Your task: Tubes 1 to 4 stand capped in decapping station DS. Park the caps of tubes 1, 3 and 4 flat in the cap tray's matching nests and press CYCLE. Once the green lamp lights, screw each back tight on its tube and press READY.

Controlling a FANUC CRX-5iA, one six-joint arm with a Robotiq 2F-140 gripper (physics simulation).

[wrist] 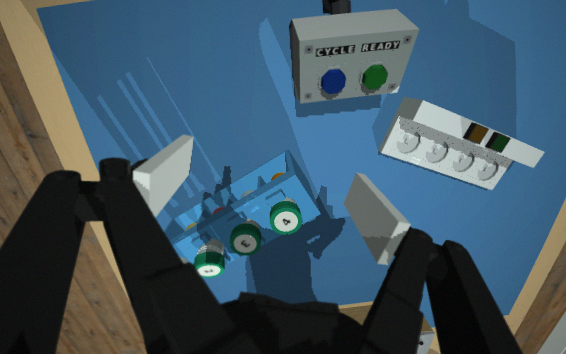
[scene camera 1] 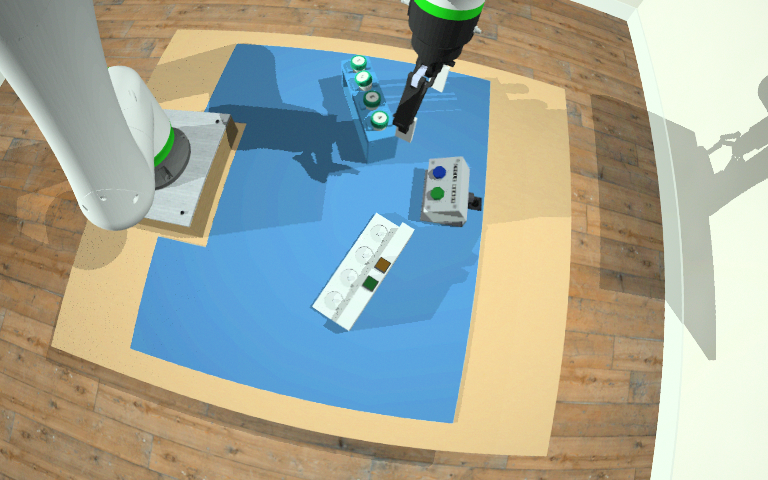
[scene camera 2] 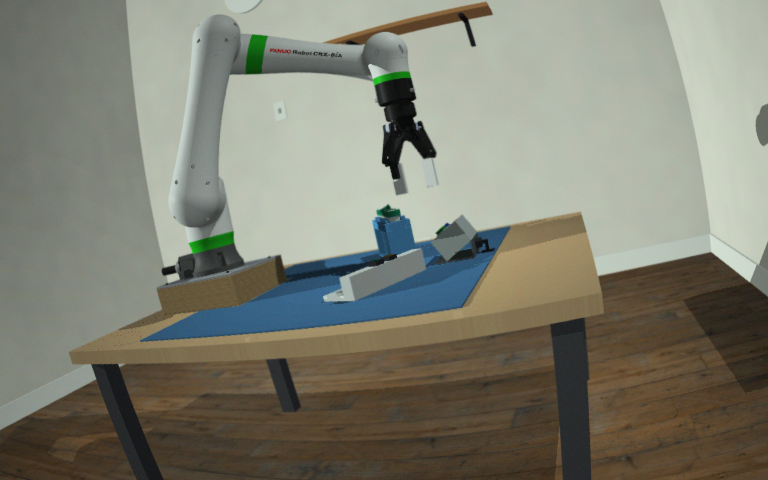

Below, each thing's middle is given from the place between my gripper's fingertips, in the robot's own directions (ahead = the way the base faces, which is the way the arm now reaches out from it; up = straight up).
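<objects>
The cap 4 [wrist: 285,217] sits 7 cm behind my hand and 4 cm below it, and the cap 3 [wrist: 245,240] is 9 cm behind my hand, 4 cm to the left of it and 4 cm below it. I also see the grey button box [scene camera 1: 451,210], 10 cm ahead of my hand, 10 cm to the right of it and 11 cm below it. Of these, going by their middles, the grey button box is the farthest from my hand.
</objects>
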